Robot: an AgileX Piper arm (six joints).
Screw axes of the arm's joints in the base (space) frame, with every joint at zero. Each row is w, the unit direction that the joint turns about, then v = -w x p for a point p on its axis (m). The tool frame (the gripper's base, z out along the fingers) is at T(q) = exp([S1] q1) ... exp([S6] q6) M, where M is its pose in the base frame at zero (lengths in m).
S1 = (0, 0, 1, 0, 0, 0)
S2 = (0, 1, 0, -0.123, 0, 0)
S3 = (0, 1, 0, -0.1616, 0, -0.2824)
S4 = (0.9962, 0, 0.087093, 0, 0.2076, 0)
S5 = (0, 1, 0, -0.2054, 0, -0.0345)
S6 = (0.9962, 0, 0.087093, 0, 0.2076, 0)
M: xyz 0.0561 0 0.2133 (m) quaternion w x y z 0.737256 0 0.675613 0
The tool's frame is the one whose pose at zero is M.
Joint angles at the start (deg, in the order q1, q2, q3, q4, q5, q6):
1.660 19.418 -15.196 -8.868 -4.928 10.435
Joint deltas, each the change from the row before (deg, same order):
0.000 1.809 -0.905 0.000 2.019 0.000
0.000 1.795 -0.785 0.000 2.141 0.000
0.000 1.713 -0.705 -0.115 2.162 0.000
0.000 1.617 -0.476 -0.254 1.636 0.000
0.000 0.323 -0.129 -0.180 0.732 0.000
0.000 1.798 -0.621 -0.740 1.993 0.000
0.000 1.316 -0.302 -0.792 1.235 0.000
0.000 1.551 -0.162 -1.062 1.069 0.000
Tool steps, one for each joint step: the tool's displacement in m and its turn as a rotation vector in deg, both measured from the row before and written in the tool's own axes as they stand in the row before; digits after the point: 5 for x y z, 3 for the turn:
0.00107 -0.00059 0.00486 0.391 2.889 0.010
0.00186 -0.00061 0.00481 0.415 3.115 0.005
0.00211 -0.00060 0.00458 0.419 3.134 -0.116
0.00237 -0.00047 0.00440 0.332 2.748 -0.261
0.00087 -0.00022 0.00086 0.147 0.912 -0.182
0.00219 -0.00062 0.00481 0.435 3.126 -0.754
0.00204 -0.00044 0.00365 0.309 2.212 -0.808
0.00287 -0.00043 0.00446 0.307 2.414 -1.089

